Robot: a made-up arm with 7 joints. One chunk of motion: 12 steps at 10 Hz.
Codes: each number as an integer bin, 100 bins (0 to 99) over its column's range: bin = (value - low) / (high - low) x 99, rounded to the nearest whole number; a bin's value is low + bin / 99 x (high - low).
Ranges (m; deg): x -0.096..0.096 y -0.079..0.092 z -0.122..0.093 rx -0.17..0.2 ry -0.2..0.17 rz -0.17..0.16
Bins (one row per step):
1: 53 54 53 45 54 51
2: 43 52 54 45 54 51
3: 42 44 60 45 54 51
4: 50 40 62 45 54 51
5: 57 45 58 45 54 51
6: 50 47 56 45 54 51
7: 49 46 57 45 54 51
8: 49 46 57 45 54 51
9: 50 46 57 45 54 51
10: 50 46 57 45 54 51
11: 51 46 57 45 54 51
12: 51 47 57 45 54 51
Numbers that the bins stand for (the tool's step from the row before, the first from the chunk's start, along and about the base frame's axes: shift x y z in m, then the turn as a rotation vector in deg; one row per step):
1: 0.00679 0.01427 -0.00690 -0.002 0.002 0.000
2: -0.01261 0.01082 -0.00473 -0.002 0.002 0.000
3: -0.01455 -0.00300 0.00830 -0.002 0.002 0.000
4: 0.00097 -0.00991 0.01265 -0.002 0.002 0.000
5: 0.01455 -0.00127 0.00396 -0.002 0.002 0.000
6: 0.00097 0.00218 -0.00038 -0.002 0.002 0.000
7: -0.00097 0.00045 0.00179 -0.002 0.002 0.000
8: -0.00097 0.00045 0.00179 -0.002 0.002 0.000
9: 0.00097 0.00045 0.00179 -0.002 0.002 0.000
10: 0.00097 0.00045 0.00179 -0.002 0.002 0.000
11: 0.00291 0.00045 0.00179 -0.002 0.002 0.000
12: 0.00291 0.00218 0.00179 -0.002 0.002 0.000

